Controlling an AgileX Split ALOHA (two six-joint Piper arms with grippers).
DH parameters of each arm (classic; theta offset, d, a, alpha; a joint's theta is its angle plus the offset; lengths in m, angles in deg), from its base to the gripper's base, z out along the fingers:
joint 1: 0 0.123 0 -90
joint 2: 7.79 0 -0.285 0
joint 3: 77.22 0 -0.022 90
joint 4: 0 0.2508 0 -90
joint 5: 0 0 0.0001 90
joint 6: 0 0.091 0 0
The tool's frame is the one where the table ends.
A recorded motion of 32 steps. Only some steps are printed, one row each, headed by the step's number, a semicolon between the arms.
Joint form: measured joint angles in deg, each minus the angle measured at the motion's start. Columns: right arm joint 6, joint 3, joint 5, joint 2, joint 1, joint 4; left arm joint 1, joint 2, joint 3, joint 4, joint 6, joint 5.
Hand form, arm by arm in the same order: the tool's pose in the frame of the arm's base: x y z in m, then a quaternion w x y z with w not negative. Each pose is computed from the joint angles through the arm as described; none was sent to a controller.
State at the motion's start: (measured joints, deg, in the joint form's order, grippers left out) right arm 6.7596 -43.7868 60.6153 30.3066 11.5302 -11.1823; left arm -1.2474 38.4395 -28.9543 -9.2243 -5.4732 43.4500
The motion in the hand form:
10: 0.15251 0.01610 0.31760 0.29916 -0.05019 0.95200 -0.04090; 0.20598 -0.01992 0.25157 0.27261 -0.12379 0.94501 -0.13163
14: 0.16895 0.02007 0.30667 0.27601 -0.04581 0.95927 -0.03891; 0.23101 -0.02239 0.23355 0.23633 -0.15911 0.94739 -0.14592
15: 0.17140 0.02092 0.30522 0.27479 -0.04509 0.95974 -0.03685; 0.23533 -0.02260 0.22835 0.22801 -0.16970 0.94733 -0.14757
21: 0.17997 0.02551 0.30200 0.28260 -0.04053 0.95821 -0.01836; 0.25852 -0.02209 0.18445 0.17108 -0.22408 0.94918 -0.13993
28: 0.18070 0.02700 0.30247 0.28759 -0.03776 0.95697 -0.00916; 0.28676 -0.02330 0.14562 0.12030 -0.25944 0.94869 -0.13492
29: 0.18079 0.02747 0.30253 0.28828 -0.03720 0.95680 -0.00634; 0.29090 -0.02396 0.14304 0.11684 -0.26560 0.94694 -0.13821
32: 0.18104 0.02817 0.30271 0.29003 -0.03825 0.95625 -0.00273; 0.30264 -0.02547 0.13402 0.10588 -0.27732 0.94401 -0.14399
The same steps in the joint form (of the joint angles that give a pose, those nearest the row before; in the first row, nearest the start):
10: 1.93 -2.95 -3.37 20.61 0.00 0.11; 0.00 26.22 -9.85 -7.41 -0.14 -7.20
14: 2.96 -3.01 -4.97 25.06 0.00 0.37; 0.00 34.15 -11.85 -10.54 -1.31 -9.16
15: 3.07 -3.01 -5.45 25.66 0.00 0.57; 0.00 35.75 -12.01 -10.97 -2.01 -9.73
21: 3.33 -3.01 -8.41 27.35 0.00 2.40; 0.00 46.76 -12.17 -12.47 -5.36 -14.23
28: 3.32 -3.01 -9.18 27.35 0.00 3.39; 0.00 58.46 -16.08 -14.87 -6.39 -16.18
29: 3.27 -3.01 -9.32 27.35 0.00 3.73; 0.00 59.59 -16.88 -15.72 -6.39 -16.18
32: 2.97 -3.01 -9.62 27.35 0.00 4.21; 0.00 63.07 -19.22 -17.58 -6.13 -16.12

